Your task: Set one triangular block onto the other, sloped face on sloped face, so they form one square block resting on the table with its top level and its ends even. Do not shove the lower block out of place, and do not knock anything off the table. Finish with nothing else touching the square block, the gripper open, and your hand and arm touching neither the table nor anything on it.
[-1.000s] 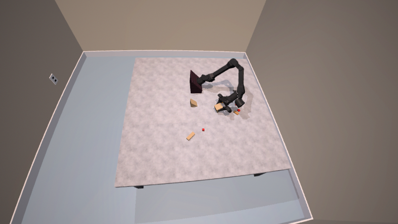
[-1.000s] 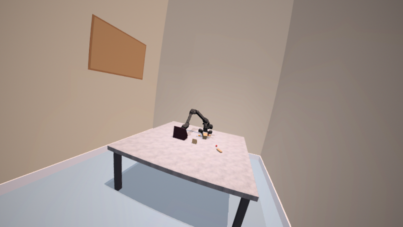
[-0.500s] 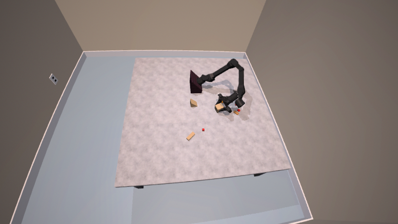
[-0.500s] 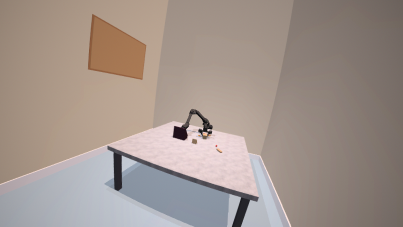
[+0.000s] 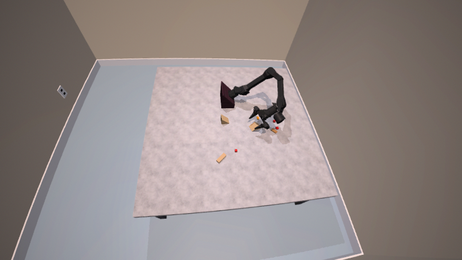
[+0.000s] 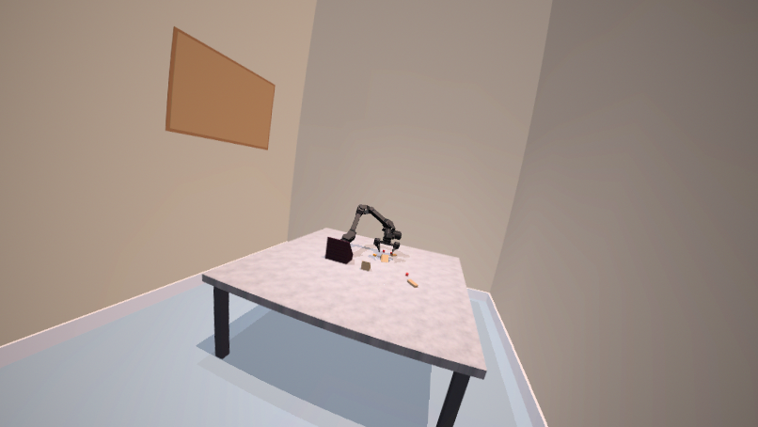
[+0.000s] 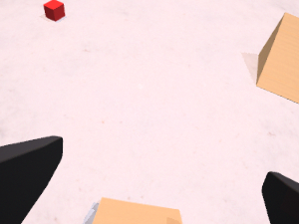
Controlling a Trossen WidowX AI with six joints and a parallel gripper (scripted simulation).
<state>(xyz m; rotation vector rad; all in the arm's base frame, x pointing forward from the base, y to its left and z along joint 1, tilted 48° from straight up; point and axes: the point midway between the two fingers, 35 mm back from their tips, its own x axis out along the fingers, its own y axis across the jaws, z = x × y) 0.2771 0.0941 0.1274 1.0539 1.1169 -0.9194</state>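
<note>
Right now my gripper tip is 50 mm above the tan triangular block, 40 mm to the right of it and 10 mm past it.
</note>
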